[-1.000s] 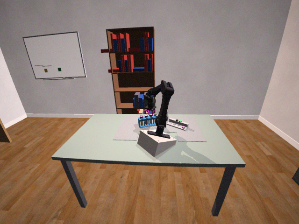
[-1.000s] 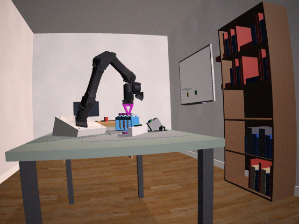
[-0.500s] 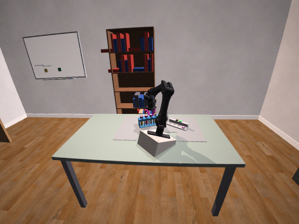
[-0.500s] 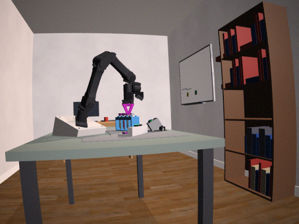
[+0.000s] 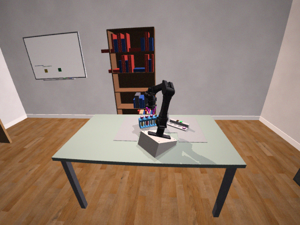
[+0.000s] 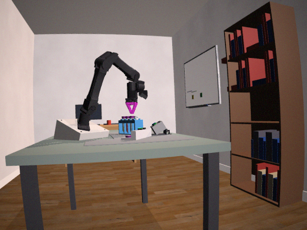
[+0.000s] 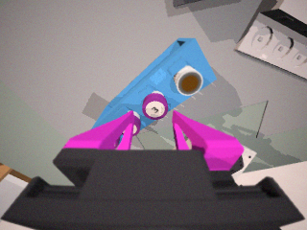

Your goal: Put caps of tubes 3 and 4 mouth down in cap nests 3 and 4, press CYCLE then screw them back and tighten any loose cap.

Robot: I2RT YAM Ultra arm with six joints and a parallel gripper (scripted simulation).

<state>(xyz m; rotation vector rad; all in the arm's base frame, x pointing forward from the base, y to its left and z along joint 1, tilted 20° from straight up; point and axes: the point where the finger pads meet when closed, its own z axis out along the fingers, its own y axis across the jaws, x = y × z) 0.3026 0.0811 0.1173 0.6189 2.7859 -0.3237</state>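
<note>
Now: the purple cap 12 cm behind my hand, 33 cm to the right of it and 13 cm below it. Round my hand: grey key desk: 11 cm ahead, 15 cm to the right, 9 cm below; then blue cycle key: 10 cm ahead, 12 cm to the right, 8 cm below; then green ready key: 9 cm ahead, 17 cm to the right, 8 cm below.
</note>
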